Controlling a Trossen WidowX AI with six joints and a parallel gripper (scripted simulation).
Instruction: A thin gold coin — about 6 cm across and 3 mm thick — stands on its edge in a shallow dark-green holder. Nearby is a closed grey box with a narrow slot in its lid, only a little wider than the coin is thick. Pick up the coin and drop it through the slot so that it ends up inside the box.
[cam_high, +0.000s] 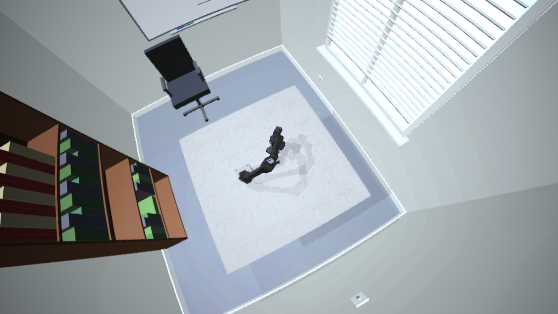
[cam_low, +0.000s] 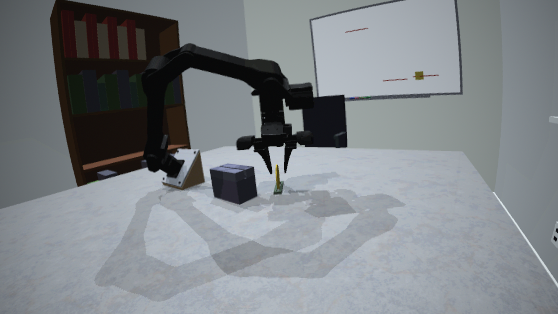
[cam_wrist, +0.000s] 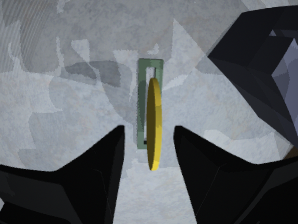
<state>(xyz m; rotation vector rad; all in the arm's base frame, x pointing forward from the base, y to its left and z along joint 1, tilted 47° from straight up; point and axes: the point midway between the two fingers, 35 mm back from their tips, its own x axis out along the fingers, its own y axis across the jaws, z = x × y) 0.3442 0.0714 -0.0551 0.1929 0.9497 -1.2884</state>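
Right now the coin is 1 cm below my gripper tip.
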